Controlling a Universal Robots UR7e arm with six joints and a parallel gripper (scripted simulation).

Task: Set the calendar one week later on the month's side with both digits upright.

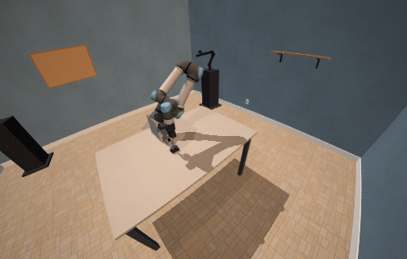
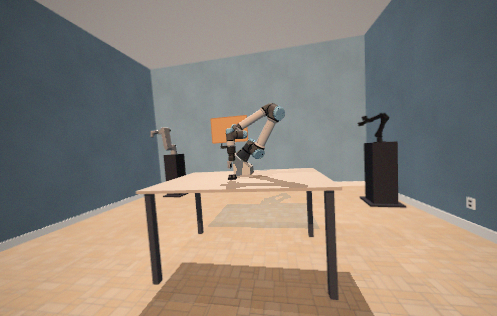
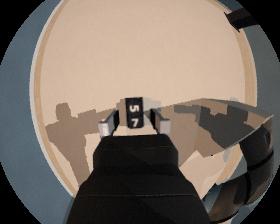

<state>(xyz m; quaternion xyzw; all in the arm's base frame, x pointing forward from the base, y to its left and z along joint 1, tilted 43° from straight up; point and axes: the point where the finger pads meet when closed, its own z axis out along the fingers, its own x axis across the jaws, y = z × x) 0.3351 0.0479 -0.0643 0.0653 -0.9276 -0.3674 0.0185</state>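
The dark calendar cube lies 9 cm below my hand. From my hand the other things lie so: calendar tray (2 cm to the left, 11 cm below).
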